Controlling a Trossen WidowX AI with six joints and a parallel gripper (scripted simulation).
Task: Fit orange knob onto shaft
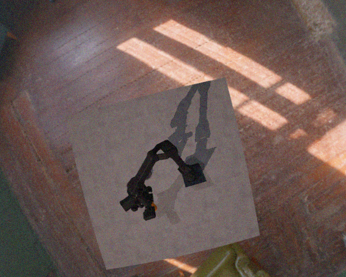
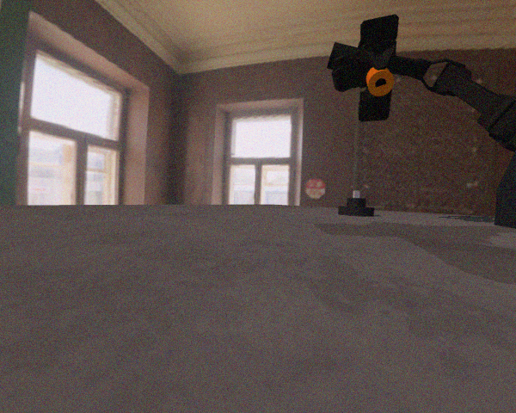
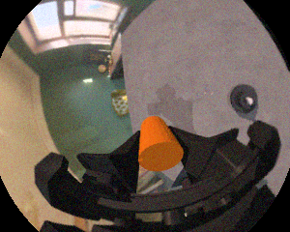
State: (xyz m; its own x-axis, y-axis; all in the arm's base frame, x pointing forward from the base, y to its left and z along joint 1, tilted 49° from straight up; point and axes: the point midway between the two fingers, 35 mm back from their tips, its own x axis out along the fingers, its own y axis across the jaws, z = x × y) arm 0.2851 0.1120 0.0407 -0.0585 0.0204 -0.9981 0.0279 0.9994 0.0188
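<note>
My gripper tip is now 30 mm short of the round pedestal, 170 mm to the left of it and 210 mm above it. The rest, counted from my gripper tip: orange knob 30 mm to the right, 20 mm above.
</note>
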